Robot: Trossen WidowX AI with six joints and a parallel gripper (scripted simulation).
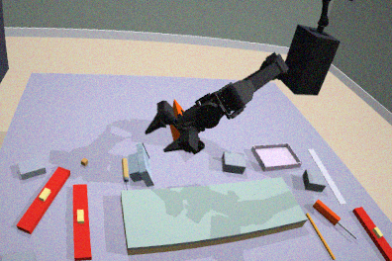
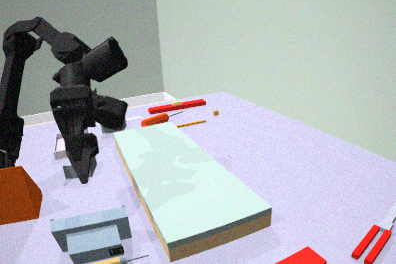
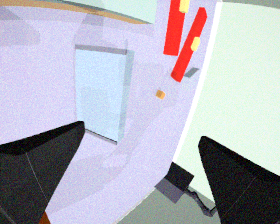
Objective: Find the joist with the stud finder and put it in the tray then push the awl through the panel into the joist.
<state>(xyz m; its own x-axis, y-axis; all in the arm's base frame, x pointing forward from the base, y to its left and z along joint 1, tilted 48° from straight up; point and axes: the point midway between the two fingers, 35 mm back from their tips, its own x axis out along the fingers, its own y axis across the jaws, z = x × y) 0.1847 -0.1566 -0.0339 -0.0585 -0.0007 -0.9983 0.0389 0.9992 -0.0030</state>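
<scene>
My gripper tip is now 10 mm short of the stud finder, 50 mm to the left of it and 110 mm above it. Also, from my gripper tip: grey block 20 mm behind, 370 mm to the right, 120 mm below; pale pink tray 20 mm behind, 480 mm to the left, 120 mm below; awl 20 mm ahead, 80 mm to the right, 120 mm below.
</scene>
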